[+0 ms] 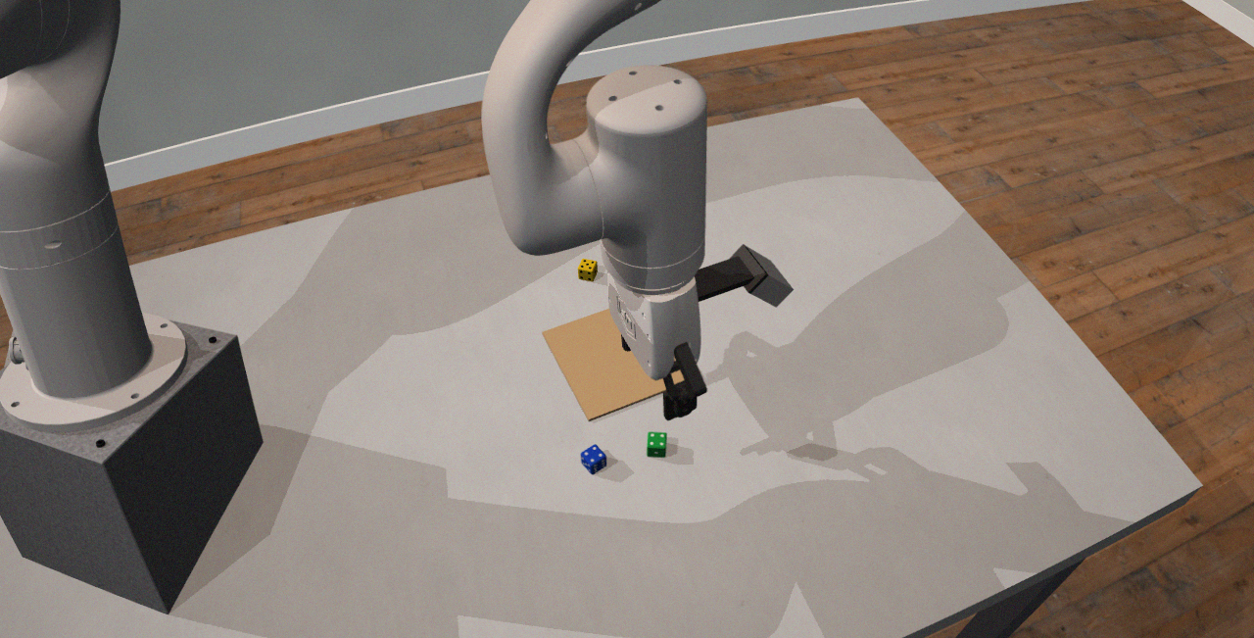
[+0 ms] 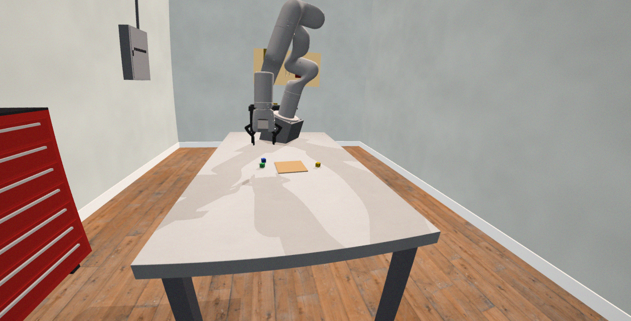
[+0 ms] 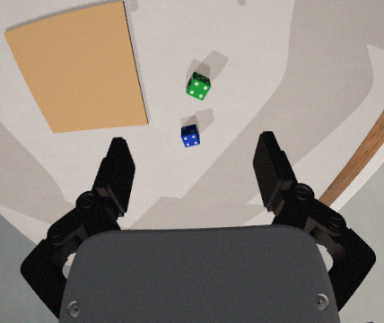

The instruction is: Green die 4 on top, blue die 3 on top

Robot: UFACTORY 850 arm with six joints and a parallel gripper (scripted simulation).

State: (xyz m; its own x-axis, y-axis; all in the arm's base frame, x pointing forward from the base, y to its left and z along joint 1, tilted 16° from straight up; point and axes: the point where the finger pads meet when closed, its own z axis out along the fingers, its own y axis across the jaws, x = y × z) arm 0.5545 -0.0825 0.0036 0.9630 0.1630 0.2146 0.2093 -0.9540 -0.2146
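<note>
The green die lies 110 mm below my hand and 10 mm to the right of it. From my hand the other things lie so: blue die: 110 mm below, 70 mm behind, 10 mm to the right; then tan mat: 130 mm to the left, 120 mm below, 10 mm behind; then yellow die: 260 mm to the left, 110 mm below, 20 mm behind.
</note>
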